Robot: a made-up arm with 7 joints. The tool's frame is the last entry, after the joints. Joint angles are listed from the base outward.
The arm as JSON. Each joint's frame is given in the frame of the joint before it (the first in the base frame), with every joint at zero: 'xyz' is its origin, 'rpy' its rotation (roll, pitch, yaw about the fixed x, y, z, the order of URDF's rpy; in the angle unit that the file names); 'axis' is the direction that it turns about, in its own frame. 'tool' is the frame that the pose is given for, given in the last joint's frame.
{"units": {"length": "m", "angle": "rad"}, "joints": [
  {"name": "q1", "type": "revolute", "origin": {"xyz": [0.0, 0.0, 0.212], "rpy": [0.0, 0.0, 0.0]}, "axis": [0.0, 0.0, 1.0]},
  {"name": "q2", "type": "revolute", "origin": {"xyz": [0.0, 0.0, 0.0], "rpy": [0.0, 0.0, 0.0]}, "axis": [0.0, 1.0, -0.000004]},
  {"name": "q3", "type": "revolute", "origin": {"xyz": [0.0, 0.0, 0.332], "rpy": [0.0, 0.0, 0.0]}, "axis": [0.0, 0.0, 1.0]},
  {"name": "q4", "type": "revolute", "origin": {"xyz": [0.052, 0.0, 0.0], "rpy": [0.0, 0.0, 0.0]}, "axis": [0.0, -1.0, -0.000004]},
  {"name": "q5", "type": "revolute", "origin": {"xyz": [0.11, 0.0, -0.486], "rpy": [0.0, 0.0, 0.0]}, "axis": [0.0, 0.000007, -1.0]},
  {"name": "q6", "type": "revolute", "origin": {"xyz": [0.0, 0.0, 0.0], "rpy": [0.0, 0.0, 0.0]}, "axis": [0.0, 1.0, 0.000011]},
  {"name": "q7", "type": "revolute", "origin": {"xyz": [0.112, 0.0, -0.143], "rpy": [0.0, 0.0, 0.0]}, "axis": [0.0, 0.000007, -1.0]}
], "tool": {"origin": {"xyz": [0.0, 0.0, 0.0], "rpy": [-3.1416, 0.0, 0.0]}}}
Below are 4 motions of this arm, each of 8 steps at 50 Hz.
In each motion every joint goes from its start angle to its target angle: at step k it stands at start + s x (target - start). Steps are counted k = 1, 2, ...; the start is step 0. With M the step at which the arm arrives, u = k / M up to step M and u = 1 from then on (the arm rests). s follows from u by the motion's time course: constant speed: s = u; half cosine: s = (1 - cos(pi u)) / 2; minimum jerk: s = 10 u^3 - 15 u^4 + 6 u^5.
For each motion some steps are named. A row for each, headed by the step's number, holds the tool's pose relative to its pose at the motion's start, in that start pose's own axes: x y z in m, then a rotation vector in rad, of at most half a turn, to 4 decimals.
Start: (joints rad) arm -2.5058 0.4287 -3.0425 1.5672 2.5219 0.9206 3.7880
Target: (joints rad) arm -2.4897 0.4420 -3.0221 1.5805 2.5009 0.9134 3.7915
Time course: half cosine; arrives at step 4
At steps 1, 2, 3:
1: 0.0021 -0.0031 0.0023 0.0055 0.0023 0.0006
2: 0.0071 -0.0105 0.0079 0.0187 0.0081 0.0019
3: 0.0123 -0.0179 0.0133 0.0318 0.0139 0.0032

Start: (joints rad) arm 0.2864 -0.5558 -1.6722 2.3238 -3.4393 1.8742 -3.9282
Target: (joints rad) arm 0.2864 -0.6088 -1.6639 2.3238 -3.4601 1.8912 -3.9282
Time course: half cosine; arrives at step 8
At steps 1, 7, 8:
1: -0.0010 0.0011 -0.0005 -0.0005 -0.0003 -0.0013
7: -0.0240 0.0293 -0.0139 -0.0115 -0.0075 -0.0317
8: -0.0249 0.0305 -0.0145 -0.0120 -0.0078 -0.0329

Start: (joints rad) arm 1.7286 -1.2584 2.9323 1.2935 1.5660 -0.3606 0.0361
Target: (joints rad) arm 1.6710 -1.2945 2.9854 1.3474 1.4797 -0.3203 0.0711
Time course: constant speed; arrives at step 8
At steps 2, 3, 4, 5, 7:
2: -0.0058 -0.0033 0.0053 0.0055 -0.0220 -0.0025
3: -0.0087 -0.0050 0.0080 0.0082 -0.0330 -0.0036
4: -0.0116 -0.0066 0.0106 0.0109 -0.0440 -0.0046
5: -0.0145 -0.0083 0.0131 0.0136 -0.0550 -0.0055
7: -0.0203 -0.0116 0.0181 0.0190 -0.0771 -0.0071

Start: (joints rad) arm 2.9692 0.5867 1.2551 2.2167 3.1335 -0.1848 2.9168
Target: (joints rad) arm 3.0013 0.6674 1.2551 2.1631 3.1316 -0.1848 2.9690
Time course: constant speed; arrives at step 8
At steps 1, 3, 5, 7, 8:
1: -0.0090 0.0021 0.0024 0.0018 -0.0119 0.0157
3: -0.0271 0.0060 0.0070 0.0052 -0.0357 0.0471
5: -0.0454 0.0094 0.0112 0.0086 -0.0597 0.0785
7: -0.0639 0.0123 0.0151 0.0119 -0.0839 0.1098
8: -0.0732 0.0136 0.0169 0.0135 -0.0960 0.1254

